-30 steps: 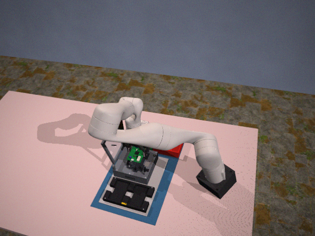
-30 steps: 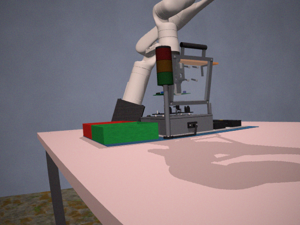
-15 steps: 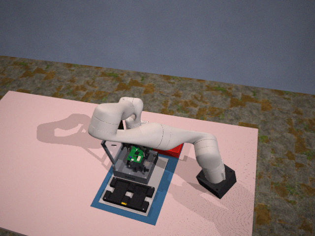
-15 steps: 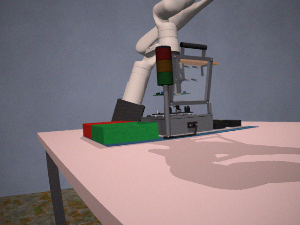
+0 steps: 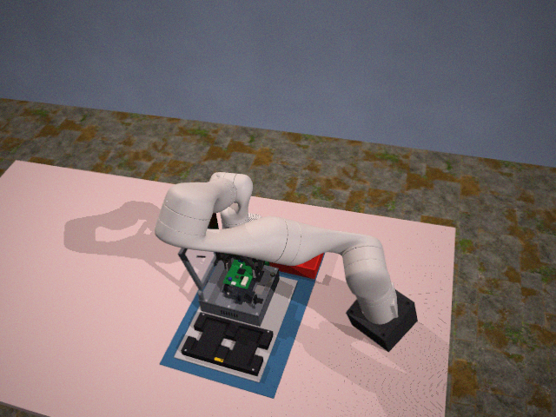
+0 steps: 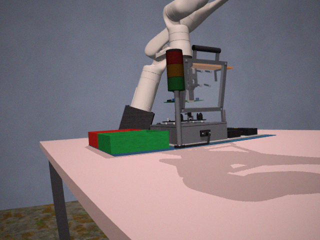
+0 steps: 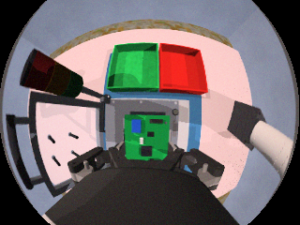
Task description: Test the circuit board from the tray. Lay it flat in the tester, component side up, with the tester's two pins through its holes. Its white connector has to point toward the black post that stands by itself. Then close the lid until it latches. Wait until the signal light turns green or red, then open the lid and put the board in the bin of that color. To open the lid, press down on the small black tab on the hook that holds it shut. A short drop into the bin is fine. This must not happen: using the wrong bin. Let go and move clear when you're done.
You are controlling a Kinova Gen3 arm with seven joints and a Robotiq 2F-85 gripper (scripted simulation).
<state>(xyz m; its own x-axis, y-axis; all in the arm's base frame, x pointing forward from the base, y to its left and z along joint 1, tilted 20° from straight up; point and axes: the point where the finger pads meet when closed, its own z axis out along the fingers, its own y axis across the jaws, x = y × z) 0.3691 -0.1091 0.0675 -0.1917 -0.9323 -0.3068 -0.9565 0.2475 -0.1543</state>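
Now: hand 120 mm short of the tester lid, 50 mm below it and 30 mm to the left of it. Round my hand: green bin: 210 mm to the right, 120 mm below; then green circuit board: right at my hand; then red bin: 180 mm to the right, 140 mm behind, 120 mm below.
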